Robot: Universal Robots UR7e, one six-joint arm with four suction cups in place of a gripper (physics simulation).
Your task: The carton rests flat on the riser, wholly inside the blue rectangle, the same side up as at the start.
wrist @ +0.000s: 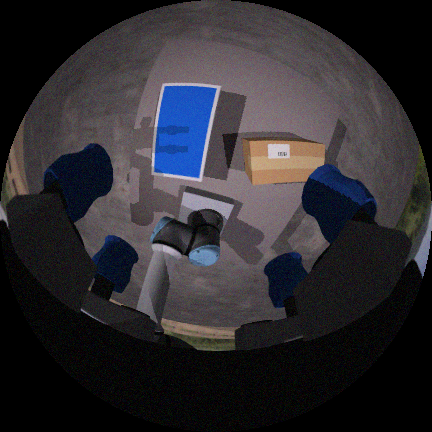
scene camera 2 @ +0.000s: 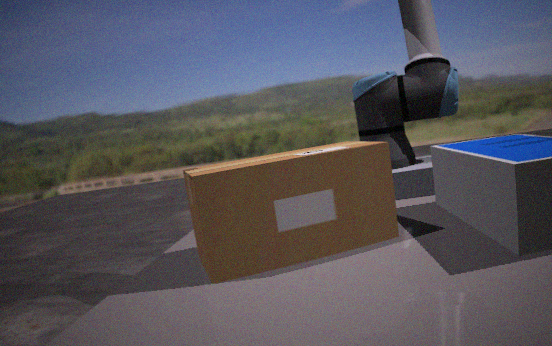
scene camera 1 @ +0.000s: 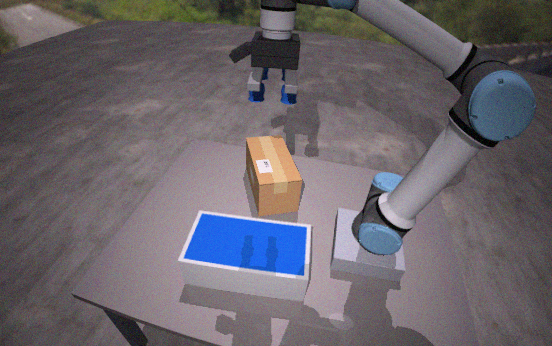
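Pixels of known places: hand, its tool point: [wrist: 201,229] [scene camera 1: 273,88]; arm's base, origin of its link: [wrist: 207,221].
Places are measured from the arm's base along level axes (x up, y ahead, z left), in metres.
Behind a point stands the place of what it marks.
A brown carton [scene camera 1: 274,172] @[x 0.093, y 0.349, z -0.175 m] [scene camera 2: 295,215] @[x 0.010, y 0.442, z -0.268 m] [wrist: 285,161] @[x 0.093, y 0.358, z -0.244 m] stands on the table, with tape and a white label on its top and a pale patch on one long side. It is apart from the riser. The riser [scene camera 1: 245,282] @[x 0.002, y 0.412, z 0.219 m] [scene camera 2: 472,195] @[x -0.009, y 0.433, z 0.017 m] is a light grey block, with the blue rectangle [scene camera 1: 220,240] @[x 0.058, y 0.495, z 0.119 m] [scene camera 2: 520,147] @[x 0.058, y 0.451, z 0.103 m] [wrist: 185,112] @[x 0.057, y 0.475, z 0.107 m] on its top inside a white border. My gripper [scene camera 1: 273,90] @[x 0.478, y 0.365, z -0.005 m] is open, with four blue suction cups touching nothing. It hangs high above table level, beyond the carton in scene camera 1. It does not show in scene camera 2.
The arm's base plinth [scene camera 1: 345,245] @[x 0.002, y 0.107, z 0.066 m] [scene camera 2: 415,182] @[x -0.028, y 0.134, z 0.026 m] [wrist: 207,201] @[x 0.001, y 0.111, z 0.006 m] stands on the table [scene camera 1: 145,200] @[x -0.063, y 0.854, z -0.142 m] beside the riser. The upper arm and elbow [scene camera 1: 500,105] @[x 0.580, y -0.034, z 0.221 m] rise on the right in scene camera 1. Arm shadows fall across the riser top and the table.
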